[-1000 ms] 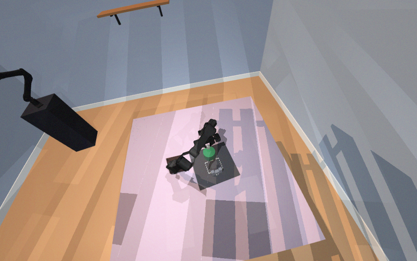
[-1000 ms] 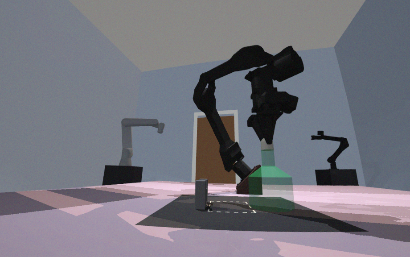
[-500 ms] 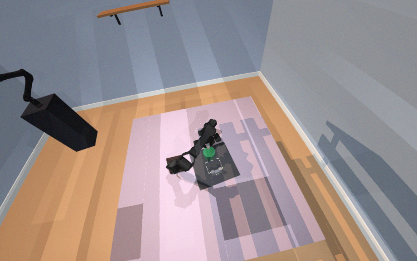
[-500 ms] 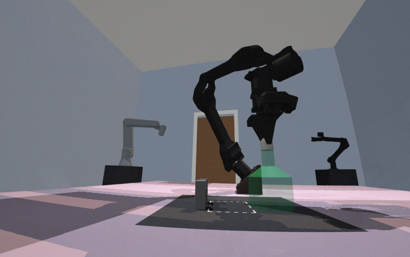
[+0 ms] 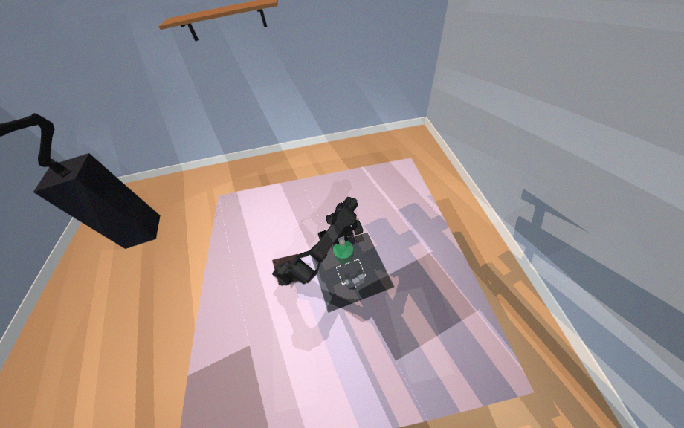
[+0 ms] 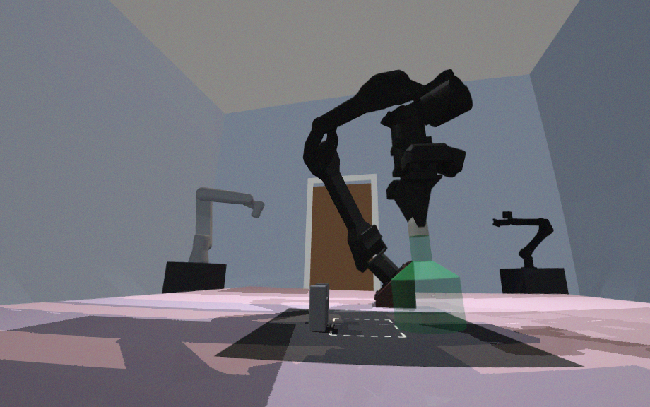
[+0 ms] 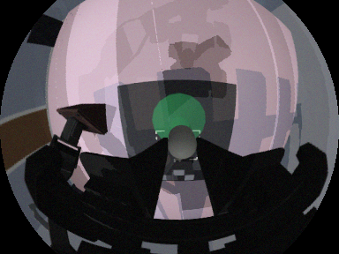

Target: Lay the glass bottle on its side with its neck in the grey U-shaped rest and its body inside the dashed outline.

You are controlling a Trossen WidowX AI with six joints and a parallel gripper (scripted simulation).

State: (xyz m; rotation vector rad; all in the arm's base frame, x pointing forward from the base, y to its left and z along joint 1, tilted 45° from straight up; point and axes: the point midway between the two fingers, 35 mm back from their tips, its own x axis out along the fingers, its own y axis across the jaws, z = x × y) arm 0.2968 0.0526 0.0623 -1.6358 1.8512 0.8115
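My gripper tip is now 140 mm above the dark mat and 70 mm to the left of it. Also, from my gripper tip: green glass bottle 50 mm below.
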